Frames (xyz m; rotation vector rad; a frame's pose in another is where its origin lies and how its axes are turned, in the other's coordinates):
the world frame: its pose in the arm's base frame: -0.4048 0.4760 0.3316 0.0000 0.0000 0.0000
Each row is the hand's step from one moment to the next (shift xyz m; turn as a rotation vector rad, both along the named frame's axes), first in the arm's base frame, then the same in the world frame.
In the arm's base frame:
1: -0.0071 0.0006 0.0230 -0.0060 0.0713 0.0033
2: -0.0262 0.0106 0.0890 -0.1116 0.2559 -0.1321
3: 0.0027 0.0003 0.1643 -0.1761 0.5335 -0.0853
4: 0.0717 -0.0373 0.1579 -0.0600 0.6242 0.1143
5: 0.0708 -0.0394 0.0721 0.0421 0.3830 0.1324
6: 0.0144 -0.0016 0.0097 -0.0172 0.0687 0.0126
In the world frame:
1: -0.0071 0.0006 0.0230 -0.0060 0.0713 0.0033
2: -0.0262 0.0106 0.0890 -0.1116 0.2559 -0.1321
3: 0.0027 0.0003 0.1643 -0.1761 0.5335 -0.0853
4: 0.0717 -0.0373 0.1579 -0.0600 0.6242 0.1143
5: 0.0708 -0.0394 0.0721 0.0421 0.3830 0.1324
6: 0.0144 -0.0016 0.0097 -0.0172 0.0687 0.0126

